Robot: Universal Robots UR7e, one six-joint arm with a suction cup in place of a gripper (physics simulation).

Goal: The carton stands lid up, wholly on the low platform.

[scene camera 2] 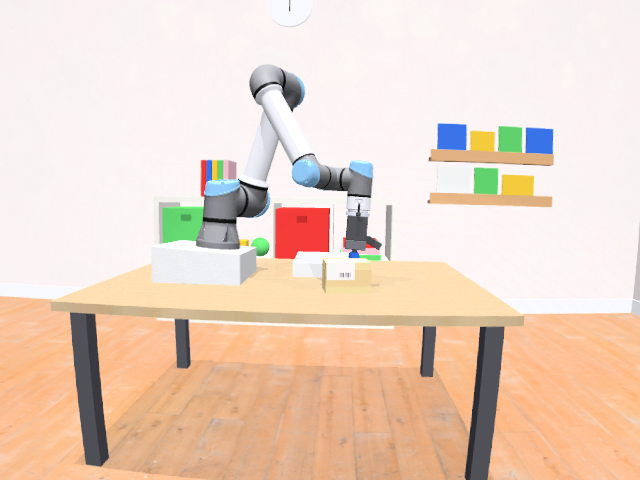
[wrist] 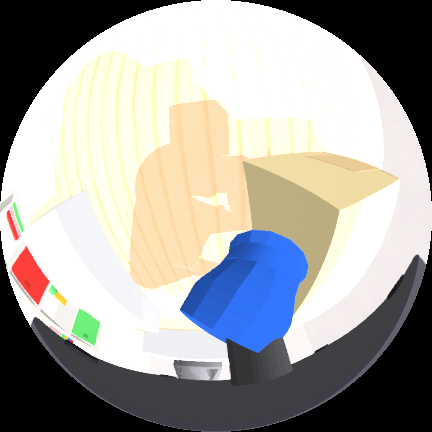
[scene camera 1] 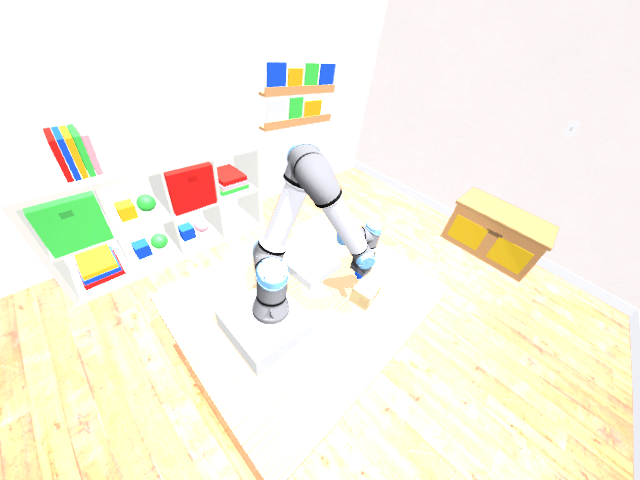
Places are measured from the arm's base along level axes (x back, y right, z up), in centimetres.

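Where they show: hand, its tool point: (wrist: 236, 265) (scene camera 1: 357, 276); arm's base, origin of its link: (scene camera 2: 217, 247) (wrist: 197, 362) (scene camera 1: 270, 309).
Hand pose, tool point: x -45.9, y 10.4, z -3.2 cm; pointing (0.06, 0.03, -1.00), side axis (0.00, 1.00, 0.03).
Things, the pixels of their top centre, and the offset from my tool point. Level surfaces: height alone.
- tan carton, centre of its top: (wrist: 348, 280) (scene camera 2: 346, 260) (scene camera 1: 368, 285) dx +2.3, dy +7.7, dz +2.1 cm
- table, height of its surface: dz -6.8 cm
- low white platform, centre of its top: (wrist: 63, 283) (scene camera 2: 327, 257) (scene camera 1: 305, 255) dx +9.0, dy -28.8, dz -2.0 cm
The tan carton (scene camera 2: 346, 275) (scene camera 1: 364, 295) (wrist: 289, 205) stands upright on the table (scene camera 2: 207, 302), a barcode label on its front side. It stands just in front of the low white platform (scene camera 2: 306, 264) (wrist: 92, 241) and is not on it. My blue suction cup (scene camera 2: 353, 253) (scene camera 1: 358, 275) (wrist: 250, 282) points straight down and presses on the carton's top face near its back edge. The cup looks squashed against the carton in the wrist view.
The arm's white base block (scene camera 2: 201, 264) stands at the table's left. A shelf unit with a red bin (scene camera 2: 302, 232) and a green bin (scene camera 2: 180, 223) stands behind the table. Wall shelves (scene camera 2: 490, 156) hang at the right.
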